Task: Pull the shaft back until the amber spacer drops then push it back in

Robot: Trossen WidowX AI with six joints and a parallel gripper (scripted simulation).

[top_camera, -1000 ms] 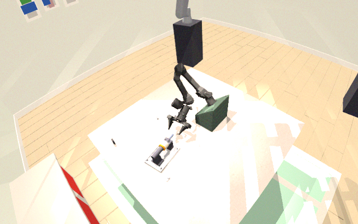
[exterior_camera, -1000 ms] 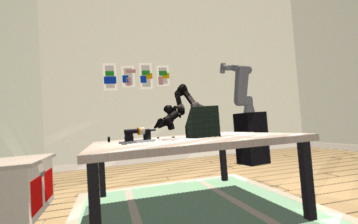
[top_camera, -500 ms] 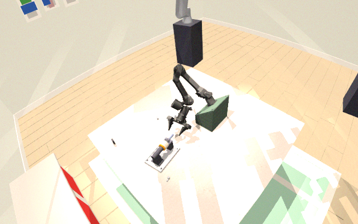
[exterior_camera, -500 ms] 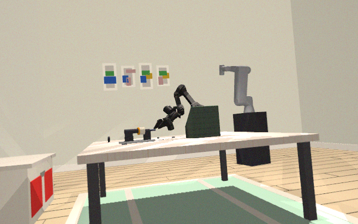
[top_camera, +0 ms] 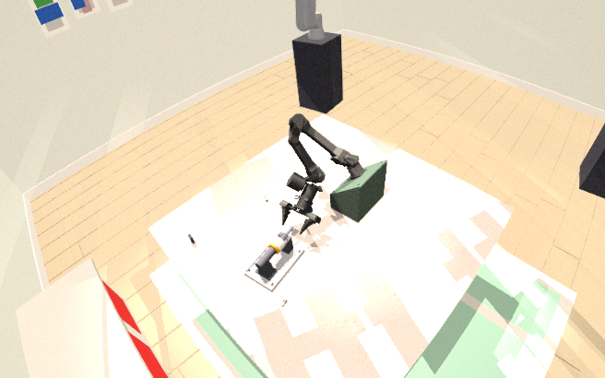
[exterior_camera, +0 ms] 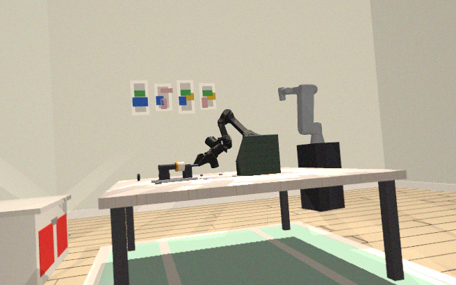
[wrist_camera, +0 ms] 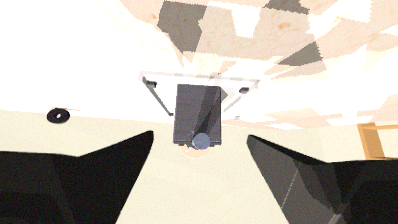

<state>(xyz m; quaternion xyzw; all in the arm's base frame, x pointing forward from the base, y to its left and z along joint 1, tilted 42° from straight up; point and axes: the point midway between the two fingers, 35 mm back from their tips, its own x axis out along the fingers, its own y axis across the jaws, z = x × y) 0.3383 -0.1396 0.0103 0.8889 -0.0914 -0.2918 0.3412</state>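
Right now the blue-grey shaft is 80 mm ahead of my gripper tip. From my gripper tip the other things lie so: white spacer (90 mm ahead); amber spacer (120 mm ahead); small dark ring (390 mm to the right, 270 mm ahead, 50 mm below).
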